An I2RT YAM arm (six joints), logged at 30 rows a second.
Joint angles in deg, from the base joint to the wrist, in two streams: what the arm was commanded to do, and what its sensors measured. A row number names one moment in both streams.
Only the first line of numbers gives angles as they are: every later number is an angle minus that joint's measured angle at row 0.
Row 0, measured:
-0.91 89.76 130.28 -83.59 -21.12 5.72
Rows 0 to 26, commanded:
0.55 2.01 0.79 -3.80 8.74 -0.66
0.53 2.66 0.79 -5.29 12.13 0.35
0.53 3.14 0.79 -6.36 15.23 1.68
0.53 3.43 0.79 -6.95 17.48 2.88
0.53 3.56 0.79 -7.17 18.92 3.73
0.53 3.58 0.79 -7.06 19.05 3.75
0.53 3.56 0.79 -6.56 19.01 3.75
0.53 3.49 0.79 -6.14 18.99 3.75
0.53 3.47 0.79 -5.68 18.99 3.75
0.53 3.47 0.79 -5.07 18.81 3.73
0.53 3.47 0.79 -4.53 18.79 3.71
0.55 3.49 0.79 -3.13 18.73 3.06
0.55 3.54 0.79 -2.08 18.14 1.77
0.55 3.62 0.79 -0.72 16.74 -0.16
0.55 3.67 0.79 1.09 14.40 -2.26
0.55 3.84 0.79 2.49 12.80 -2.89
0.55 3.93 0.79 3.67 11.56 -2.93
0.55 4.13 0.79 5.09 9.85 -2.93
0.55 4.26 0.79 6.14 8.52 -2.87
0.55 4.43 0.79 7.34 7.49 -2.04
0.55 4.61 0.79 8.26 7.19 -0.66
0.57 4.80 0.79 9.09 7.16 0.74
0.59 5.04 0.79 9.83 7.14 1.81
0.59 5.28 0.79 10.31 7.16 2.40
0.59 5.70 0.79 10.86 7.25 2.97
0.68 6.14 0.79 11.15 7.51 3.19
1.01 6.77 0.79 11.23 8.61 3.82
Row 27, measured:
0.02 4.91 0.02 10.66 8.98 1.29
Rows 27 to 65, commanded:
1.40 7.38 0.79 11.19 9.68 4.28
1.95 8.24 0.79 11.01 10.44 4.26
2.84 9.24 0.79 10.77 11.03 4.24
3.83 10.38 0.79 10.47 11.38 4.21
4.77 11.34 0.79 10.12 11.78 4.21
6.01 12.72 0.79 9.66 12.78 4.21
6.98 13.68 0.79 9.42 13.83 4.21
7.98 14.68 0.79 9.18 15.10 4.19
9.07 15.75 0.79 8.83 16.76 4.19
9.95 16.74 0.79 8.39 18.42 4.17
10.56 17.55 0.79 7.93 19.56 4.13
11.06 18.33 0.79 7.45 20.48 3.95
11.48 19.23 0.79 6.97 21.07 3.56
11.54 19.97 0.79 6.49 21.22 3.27
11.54 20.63 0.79 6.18 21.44 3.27
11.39 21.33 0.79 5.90 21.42 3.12
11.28 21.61 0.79 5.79 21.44 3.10
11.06 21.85 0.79 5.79 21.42 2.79
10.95 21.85 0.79 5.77 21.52 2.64
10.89 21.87 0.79 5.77 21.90 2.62
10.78 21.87 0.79 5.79 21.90 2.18
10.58 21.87 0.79 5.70 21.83 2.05
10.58 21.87 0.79 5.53 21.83 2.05
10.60 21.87 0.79 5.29 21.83 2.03
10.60 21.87 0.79 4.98 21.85 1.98
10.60 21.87 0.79 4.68 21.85 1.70
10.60 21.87 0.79 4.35 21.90 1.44
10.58 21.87 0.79 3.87 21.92 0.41
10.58 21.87 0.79 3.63 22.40 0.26
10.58 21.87 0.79 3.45 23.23 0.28
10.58 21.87 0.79 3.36 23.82 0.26
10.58 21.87 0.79 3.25 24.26 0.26
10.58 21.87 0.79 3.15 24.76 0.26
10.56 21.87 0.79 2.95 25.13 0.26
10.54 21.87 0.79 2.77 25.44 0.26
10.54 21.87 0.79 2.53 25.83 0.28
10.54 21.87 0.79 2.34 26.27 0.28
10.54 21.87 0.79 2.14 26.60 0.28
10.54 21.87 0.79 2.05 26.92 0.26
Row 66, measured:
10.84 21.96 0.04 2.42 24.21 0.65
